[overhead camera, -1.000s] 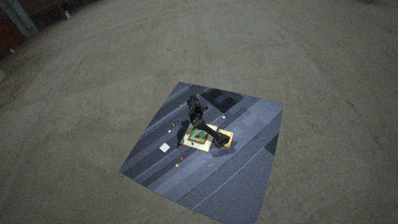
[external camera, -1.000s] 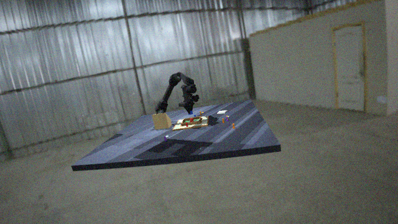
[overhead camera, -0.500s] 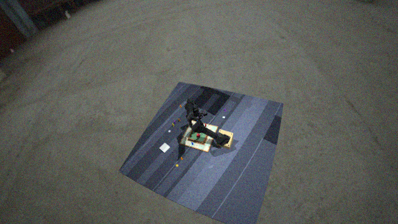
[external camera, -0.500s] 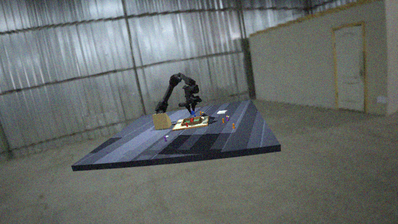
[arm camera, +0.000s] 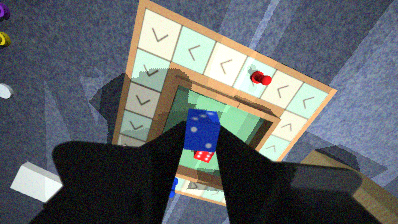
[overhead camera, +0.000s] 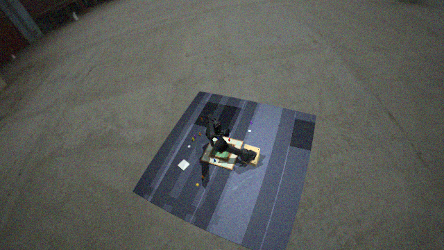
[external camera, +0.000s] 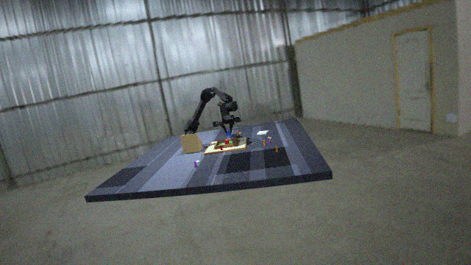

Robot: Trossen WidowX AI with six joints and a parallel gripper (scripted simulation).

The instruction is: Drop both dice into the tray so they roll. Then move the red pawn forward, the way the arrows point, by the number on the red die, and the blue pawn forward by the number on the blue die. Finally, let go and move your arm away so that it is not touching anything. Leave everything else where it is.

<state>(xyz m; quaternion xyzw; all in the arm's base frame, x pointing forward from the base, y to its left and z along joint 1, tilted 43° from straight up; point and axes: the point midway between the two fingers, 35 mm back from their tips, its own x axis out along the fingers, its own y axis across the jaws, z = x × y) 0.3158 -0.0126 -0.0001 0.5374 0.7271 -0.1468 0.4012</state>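
Right now my gripper tip is 7 cm to the left of the red pawn, 7 cm above it and 5 cm past it. From my gripper tip the other things lie so: green tray (9 cm below, 5 cm to the left, 5 cm behind); white tile (32 cm to the left, 17 cm ahead, 9 cm below).
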